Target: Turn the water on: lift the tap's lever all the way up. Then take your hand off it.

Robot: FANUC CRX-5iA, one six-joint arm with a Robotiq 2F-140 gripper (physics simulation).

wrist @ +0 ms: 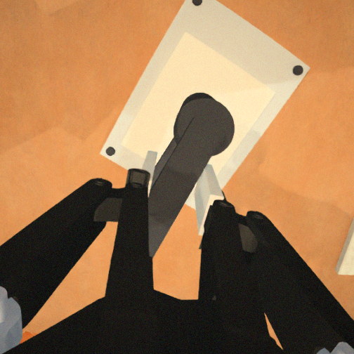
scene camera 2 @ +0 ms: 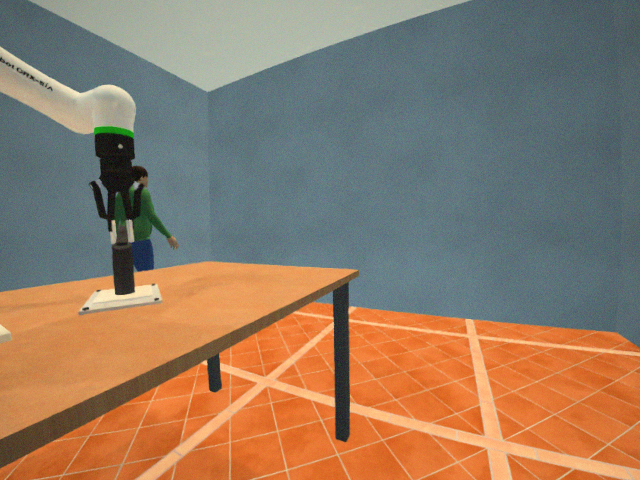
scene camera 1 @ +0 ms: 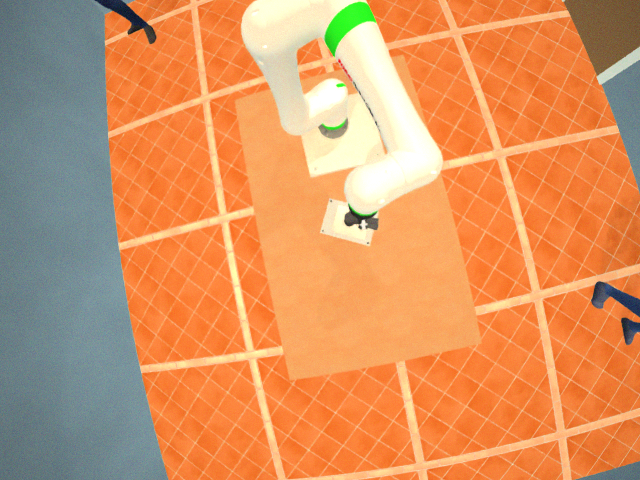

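Seen in the pictures: gripper, fingertip midpoint: point(scene camera 2: 122, 243); arm's base, origin of the base link: point(scene camera 1: 333, 124).
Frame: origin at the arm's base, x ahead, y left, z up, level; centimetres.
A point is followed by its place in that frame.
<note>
The tap is a dark upright column point(scene camera 2: 123, 269) @(y -6.8, x 47.2, z 6.8 cm) on a white base plate point(scene camera 1: 333, 219) @(y -11.5, x 45.3, z -0.7 cm) point(scene camera 2: 146, 296) point(wrist: 240, 37). Its dark lever point(scene camera 2: 122, 235) @(y -1.7, x 49.9, z 15.8 cm) point(wrist: 182, 172) starts at the round top of the column and runs toward the gripper in the wrist view. In scene camera 2 the lever's end stands above the column, so it is raised; its exact angle is hard to tell. My gripper point(scene camera 1: 363, 225) @(y -1.3, x 50.2, z 13.6 cm) point(scene camera 2: 122, 230) @(y -1.3, x 50.2, z 13.6 cm) point(wrist: 176, 172) points down above the column and is shut on the lever, with a pale fingertip on each side. In scene camera 1 the arm and gripper hide much of the tap.
The wooden table point(scene camera 1: 372, 304) @(y -3.6, x 88.0, z -1.5 cm) point(scene camera 2: 217, 304) @(y -33.2, x 54.9, z -1.5 cm) carries the tap and the arm's pale mounting plate point(scene camera 1: 323, 162) @(y -9.3, x 17.4, z 0.0 cm). A person in green point(scene camera 2: 144, 222) stands beyond the table. Dark blue legs point(scene camera 1: 620, 297) point(scene camera 1: 119, 9) show at the right and top left of scene camera 1.
</note>
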